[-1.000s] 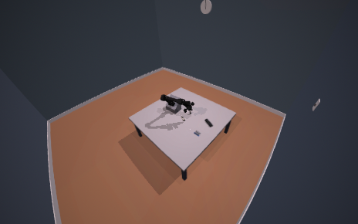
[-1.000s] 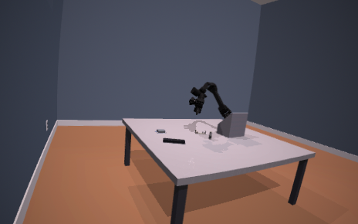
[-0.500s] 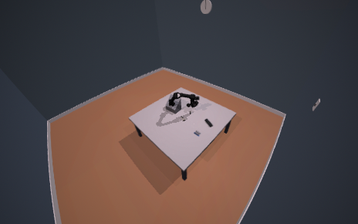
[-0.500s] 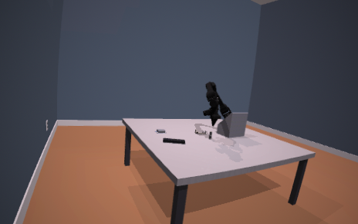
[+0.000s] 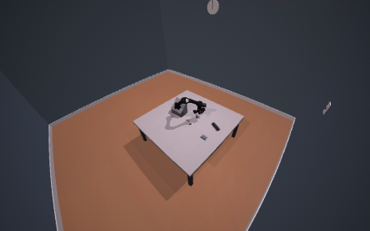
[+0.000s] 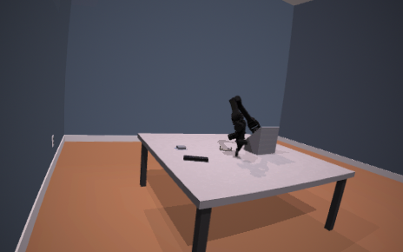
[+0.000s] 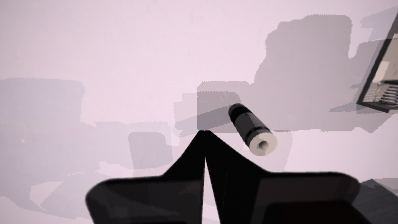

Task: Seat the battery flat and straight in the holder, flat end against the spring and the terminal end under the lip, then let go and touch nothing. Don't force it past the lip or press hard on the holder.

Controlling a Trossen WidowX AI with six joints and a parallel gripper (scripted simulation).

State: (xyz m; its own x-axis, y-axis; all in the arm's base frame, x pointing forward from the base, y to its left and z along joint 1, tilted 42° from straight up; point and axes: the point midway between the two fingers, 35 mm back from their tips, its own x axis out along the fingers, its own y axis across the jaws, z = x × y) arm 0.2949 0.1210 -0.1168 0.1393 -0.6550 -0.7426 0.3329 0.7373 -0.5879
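Now: gripper tip 4 cm to the left of the battery, 2 cm past it and 2 cm above it. Also, from my gripper tip: black bar 33 cm ahead, 4 cm below, 1 cm to the left.
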